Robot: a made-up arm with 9 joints. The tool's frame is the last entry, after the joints.
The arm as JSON. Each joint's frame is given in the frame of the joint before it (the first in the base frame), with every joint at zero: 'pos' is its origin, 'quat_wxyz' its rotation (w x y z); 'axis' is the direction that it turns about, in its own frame. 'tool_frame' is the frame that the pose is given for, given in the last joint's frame.
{
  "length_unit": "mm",
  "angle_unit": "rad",
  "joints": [
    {
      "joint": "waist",
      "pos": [
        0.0,
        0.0,
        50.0
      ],
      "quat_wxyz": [
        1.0,
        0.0,
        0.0,
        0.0
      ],
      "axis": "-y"
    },
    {
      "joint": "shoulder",
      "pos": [
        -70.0,
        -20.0,
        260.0
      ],
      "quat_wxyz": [
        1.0,
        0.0,
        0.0,
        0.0
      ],
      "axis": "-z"
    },
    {
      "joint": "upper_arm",
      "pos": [
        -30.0,
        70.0,
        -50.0
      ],
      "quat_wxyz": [
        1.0,
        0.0,
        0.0,
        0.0
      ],
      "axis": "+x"
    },
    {
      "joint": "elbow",
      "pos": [
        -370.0,
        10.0,
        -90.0
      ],
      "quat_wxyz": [
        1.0,
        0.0,
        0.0,
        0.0
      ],
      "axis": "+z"
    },
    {
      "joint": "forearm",
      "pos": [
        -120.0,
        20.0,
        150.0
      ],
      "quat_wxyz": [
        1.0,
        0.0,
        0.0,
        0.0
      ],
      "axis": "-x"
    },
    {
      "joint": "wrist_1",
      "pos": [
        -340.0,
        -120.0,
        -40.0
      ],
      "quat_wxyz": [
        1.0,
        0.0,
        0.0,
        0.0
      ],
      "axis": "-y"
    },
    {
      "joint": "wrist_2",
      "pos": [
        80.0,
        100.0,
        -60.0
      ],
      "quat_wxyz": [
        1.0,
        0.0,
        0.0,
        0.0
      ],
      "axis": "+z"
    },
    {
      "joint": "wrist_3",
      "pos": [
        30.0,
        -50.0,
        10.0
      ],
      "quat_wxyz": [
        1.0,
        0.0,
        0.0,
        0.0
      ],
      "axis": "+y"
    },
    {
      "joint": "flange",
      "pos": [
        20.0,
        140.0,
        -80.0
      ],
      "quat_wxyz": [
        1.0,
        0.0,
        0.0,
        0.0
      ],
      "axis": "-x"
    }
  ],
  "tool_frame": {
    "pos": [
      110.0,
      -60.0,
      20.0
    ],
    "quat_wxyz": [
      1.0,
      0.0,
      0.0,
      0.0
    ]
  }
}
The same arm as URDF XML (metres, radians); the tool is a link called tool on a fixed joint. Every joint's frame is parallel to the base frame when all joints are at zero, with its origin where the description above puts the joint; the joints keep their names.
<robot name="arm">
<link name="base_link"/>
<link name="link1"/>
<link name="link2"/>
<link name="link3"/>
<link name="link4"/>
<link name="link5"/>
<link name="link6"/>
<link name="link7"/>
<link name="link8"/>
<link name="link9"/>
<link name="tool"/>
<joint name="waist" type="continuous"><parent link="base_link"/><child link="link1"/><origin xyz="0 0 0.05"/><axis xyz="0 -1 0"/></joint>
<joint name="shoulder" type="continuous"><parent link="link1"/><child link="link2"/><origin xyz="-0.07 -0.02 0.26"/><axis xyz="0 0 -1"/></joint>
<joint name="upper_arm" type="continuous"><parent link="link2"/><child link="link3"/><origin xyz="-0.03 0.07 -0.05"/><axis xyz="1 0 0"/></joint>
<joint name="elbow" type="continuous"><parent link="link3"/><child link="link4"/><origin xyz="-0.37 0.01 -0.09"/><axis xyz="0 0 1"/></joint>
<joint name="forearm" type="continuous"><parent link="link4"/><child link="link5"/><origin xyz="-0.12 0.02 0.15"/><axis xyz="-1 0 0"/></joint>
<joint name="wrist_1" type="continuous"><parent link="link5"/><child link="link6"/><origin xyz="-0.34 -0.12 -0.04"/><axis xyz="0 -1 0"/></joint>
<joint name="wrist_2" type="continuous"><parent link="link6"/><child link="link7"/><origin xyz="0.08 0.1 -0.06"/><axis xyz="0 0 1"/></joint>
<joint name="wrist_3" type="continuous"><parent link="link7"/><child link="link8"/><origin xyz="0.03 -0.05 0.01"/><axis xyz="0 1 0"/></joint>
<joint name="flange" type="continuous"><parent link="link8"/><child link="link9"/><origin xyz="0.02 0.14 -0.08"/><axis xyz="-1 0 0"/></joint>
<joint name="tool_joint" type="fixed"><parent link="link9"/><child link="tool"/><origin xyz="0.11 -0.06 0.02"/></joint>
</robot>

